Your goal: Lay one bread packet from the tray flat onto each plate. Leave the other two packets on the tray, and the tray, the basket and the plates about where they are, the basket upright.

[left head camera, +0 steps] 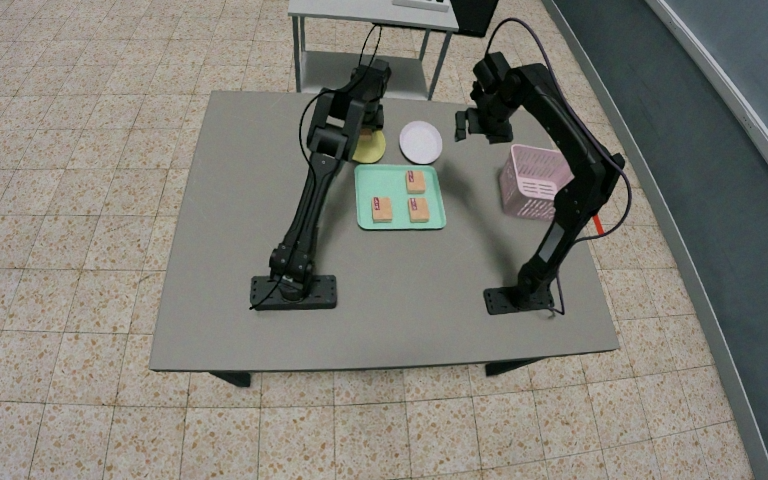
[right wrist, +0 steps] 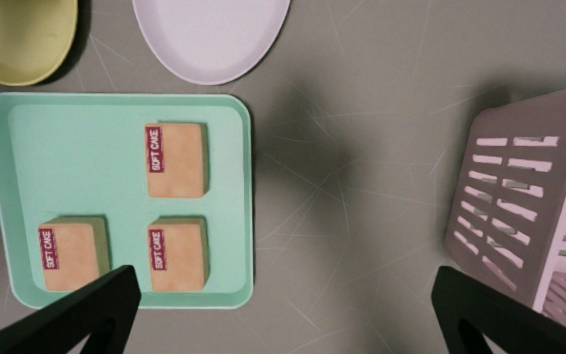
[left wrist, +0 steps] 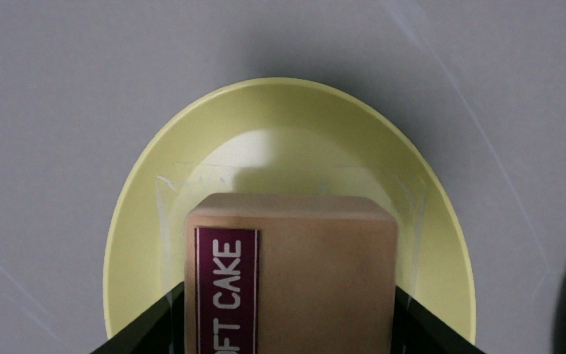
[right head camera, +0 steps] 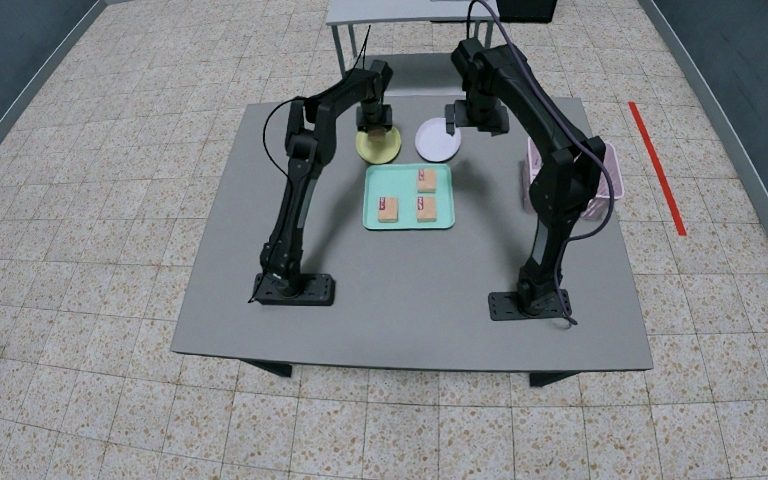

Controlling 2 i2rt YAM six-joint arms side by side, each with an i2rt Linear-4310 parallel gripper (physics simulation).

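Places are measured from the left arm's base along level axes (x back, y left, z down), in millimetres.
Pixels of known places: left gripper, between the fingertips: [left head camera: 362, 130] [left wrist: 286, 296] [right head camera: 377, 131]; right gripper, between the fingertips: [left head camera: 472, 140] [right wrist: 286, 279] [right head camera: 471, 134]; left arm's base, origin of its link: [left head camera: 294, 290] [right head camera: 292, 287]; right arm's base, origin of its link: [left head camera: 518, 299] [right head camera: 529, 305].
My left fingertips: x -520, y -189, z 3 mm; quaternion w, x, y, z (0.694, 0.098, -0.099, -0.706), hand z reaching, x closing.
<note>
Ahead of a thing's pixels: the offset from my left fingertips to its top centre.
My left gripper [left head camera: 368, 129] [right head camera: 374, 130] [left wrist: 286, 296] is shut on a tan bread packet with its label facing up; the fingers touch both its sides. The packet is level and appears slightly above the yellow plate {dx +23, dy -2, dz +16 mm} [left head camera: 370, 152] [right head camera: 378, 152] [left wrist: 300, 105] [right wrist: 35, 45]; its underside is hidden. The lilac plate {dx +19, dy -190, dz +16 mm} [left head camera: 420, 142] [right head camera: 437, 141] [right wrist: 212, 35] beside it holds no packet. The green tray {dx +230, dy -97, dz +18 mm} [left head camera: 379, 181] [right head camera: 390, 181] [right wrist: 75, 165] bears three flat packets. My right gripper [left head camera: 480, 137] [right head camera: 474, 131] [right wrist: 286, 279] is open and empty, high above the table right of the lilac plate.
The pink basket {dx +217, dy -535, dz -94 mm} [left head camera: 526, 198] [right head camera: 614, 164] [right wrist: 500, 120] stands upright at the right, partly hidden by the right arm in the head views. A grey side table [left head camera: 368, 7] [right head camera: 396, 10] stands beyond the far table edge.
</note>
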